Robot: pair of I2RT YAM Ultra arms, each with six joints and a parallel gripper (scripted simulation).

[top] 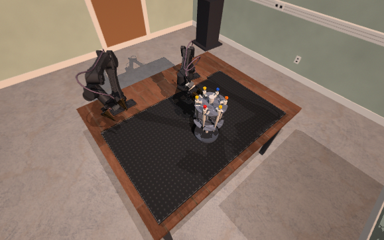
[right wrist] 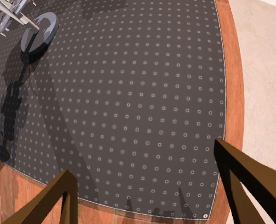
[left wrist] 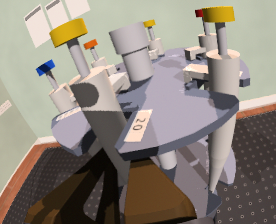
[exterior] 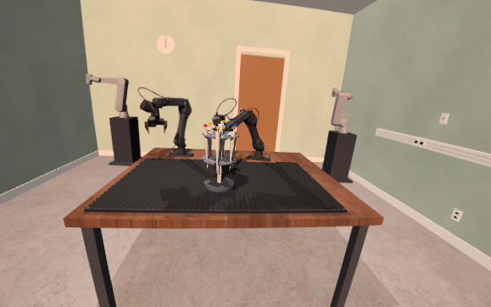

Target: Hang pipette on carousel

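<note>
The pipette is 1 cm ahead of my left hand and 2 cm below it.
</note>
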